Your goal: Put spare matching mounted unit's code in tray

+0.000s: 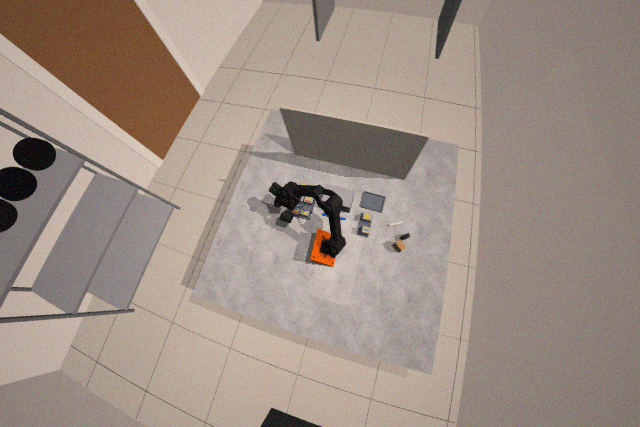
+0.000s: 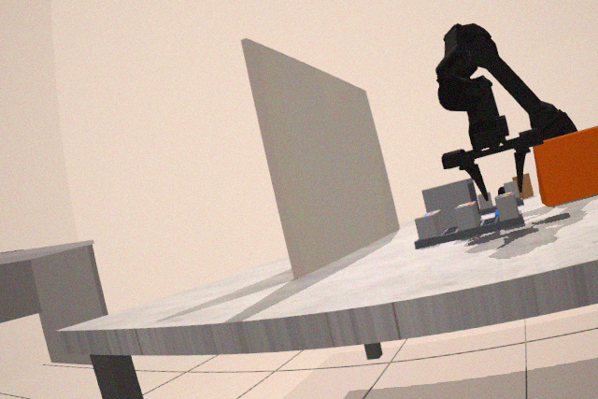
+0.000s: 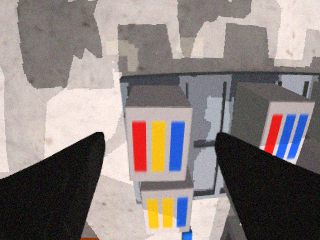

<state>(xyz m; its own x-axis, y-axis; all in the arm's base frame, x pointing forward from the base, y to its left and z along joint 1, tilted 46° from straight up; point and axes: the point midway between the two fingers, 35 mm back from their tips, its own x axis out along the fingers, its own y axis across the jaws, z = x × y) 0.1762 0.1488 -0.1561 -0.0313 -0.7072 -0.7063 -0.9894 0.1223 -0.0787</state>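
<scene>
Right now my gripper tip is 110 mm short of the grey mounted unit and 220 mm to the left of it. Round my gripper tip: tall panel 350 mm ahead, 250 mm to the right, 170 mm above; small tan block 90 mm behind, 600 mm to the right, 20 mm below.
</scene>
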